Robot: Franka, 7 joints.
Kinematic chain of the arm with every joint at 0, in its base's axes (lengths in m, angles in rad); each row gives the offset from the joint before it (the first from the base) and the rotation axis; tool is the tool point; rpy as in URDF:
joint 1: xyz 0 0 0.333 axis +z
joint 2: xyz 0 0 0 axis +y
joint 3: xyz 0 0 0.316 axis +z
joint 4: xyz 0.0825 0 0 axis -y
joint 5: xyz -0.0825 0 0.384 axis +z
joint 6: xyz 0 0 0 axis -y
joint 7: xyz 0.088 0 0 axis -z
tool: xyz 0 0 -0.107 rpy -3.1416 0 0
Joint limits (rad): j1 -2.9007..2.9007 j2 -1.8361..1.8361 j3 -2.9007..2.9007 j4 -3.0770..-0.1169 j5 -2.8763..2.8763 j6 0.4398..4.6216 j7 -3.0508..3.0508
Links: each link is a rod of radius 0.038 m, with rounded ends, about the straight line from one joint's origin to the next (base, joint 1, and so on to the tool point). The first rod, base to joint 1, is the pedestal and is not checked.
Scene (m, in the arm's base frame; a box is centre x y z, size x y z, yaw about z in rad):
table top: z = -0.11
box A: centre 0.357 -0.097 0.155 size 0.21 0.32 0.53 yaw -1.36
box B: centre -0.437 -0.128 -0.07 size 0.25 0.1 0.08 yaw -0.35
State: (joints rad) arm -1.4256 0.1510 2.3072 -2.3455 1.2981 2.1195 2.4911
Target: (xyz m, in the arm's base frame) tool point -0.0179 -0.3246 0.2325
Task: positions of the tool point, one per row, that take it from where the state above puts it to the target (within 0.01 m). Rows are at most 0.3 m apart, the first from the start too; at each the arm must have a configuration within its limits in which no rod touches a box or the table.
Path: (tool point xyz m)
1: 0.5094 0.2329 0.4100
2: 0.6109 -0.0247 0.4841
3: 0.5656 -0.2166 0.4756
4: 0.4618 -0.3806 0.4743
5: 0.3136 -0.4994 0.4795
6: 0.1396 -0.5624 0.4905
7: 0.0757 -0.5078 0.3956
8: 0.0223 -0.4272 0.3073
9: -0.0179 -0.3246 0.2325

